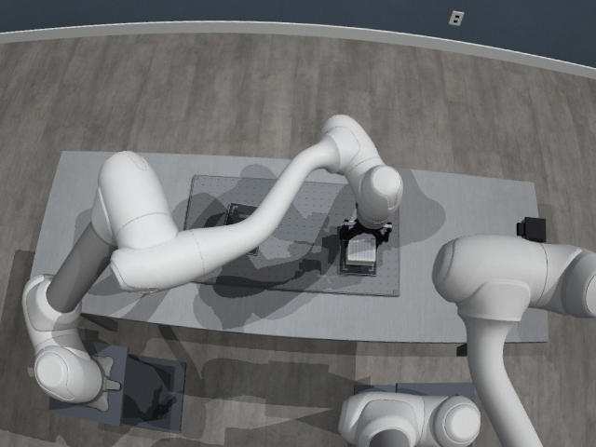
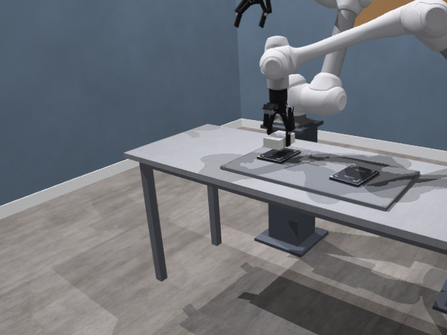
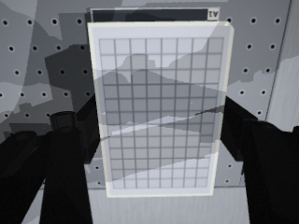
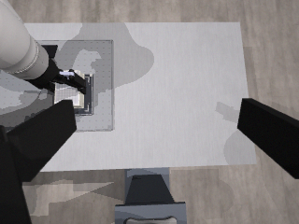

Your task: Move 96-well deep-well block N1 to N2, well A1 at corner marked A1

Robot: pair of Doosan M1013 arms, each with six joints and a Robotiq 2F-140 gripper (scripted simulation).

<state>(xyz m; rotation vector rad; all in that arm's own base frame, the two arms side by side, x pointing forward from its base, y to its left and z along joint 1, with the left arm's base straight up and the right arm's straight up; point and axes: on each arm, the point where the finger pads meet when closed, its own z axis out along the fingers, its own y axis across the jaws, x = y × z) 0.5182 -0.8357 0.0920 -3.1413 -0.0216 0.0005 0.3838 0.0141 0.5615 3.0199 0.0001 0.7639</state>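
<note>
The nest N2 lies 70 mm below my left hand. From my left hand the other things lie so: nest N1: 30 mm ahead, 370 mm to the left, 70 mm below; then white deep-well block: 10 mm below.
</note>
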